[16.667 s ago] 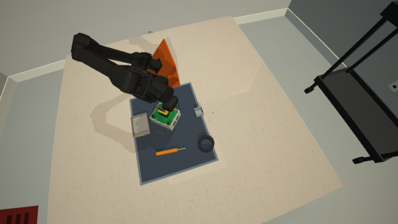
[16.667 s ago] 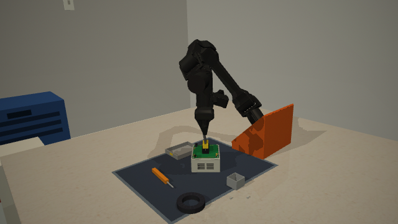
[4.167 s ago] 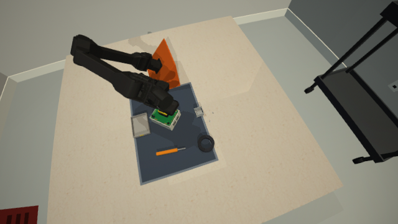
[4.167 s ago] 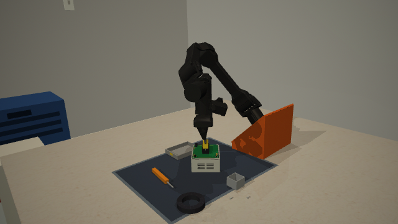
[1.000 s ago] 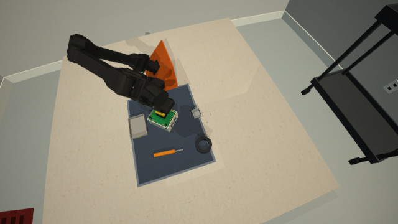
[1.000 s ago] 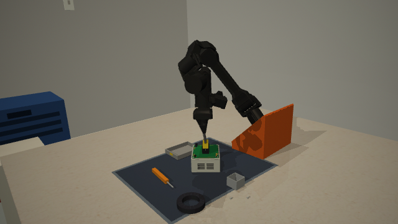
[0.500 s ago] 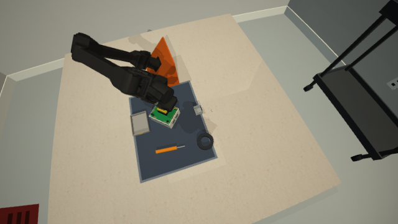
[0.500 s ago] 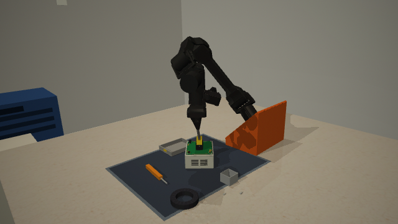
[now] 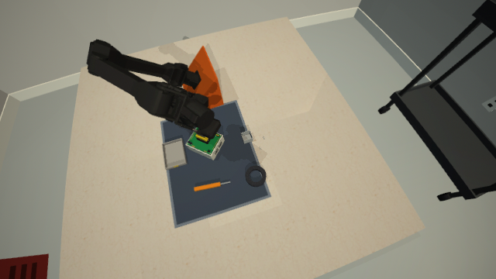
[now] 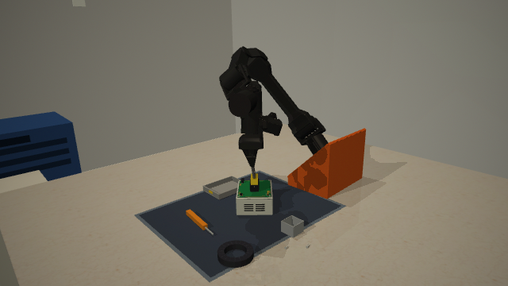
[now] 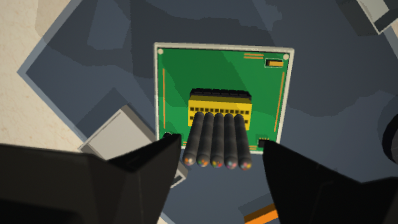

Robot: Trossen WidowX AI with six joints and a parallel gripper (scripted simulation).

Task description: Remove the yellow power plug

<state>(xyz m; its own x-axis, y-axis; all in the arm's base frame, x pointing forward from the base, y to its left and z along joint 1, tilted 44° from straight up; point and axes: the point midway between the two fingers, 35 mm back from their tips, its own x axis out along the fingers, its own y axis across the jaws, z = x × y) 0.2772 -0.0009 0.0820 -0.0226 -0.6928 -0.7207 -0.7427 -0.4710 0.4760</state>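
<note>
My gripper tip is now 40 mm above the yellow power plug. Round my gripper tip: dark mat (50 mm ahead, 130 mm below).
</note>
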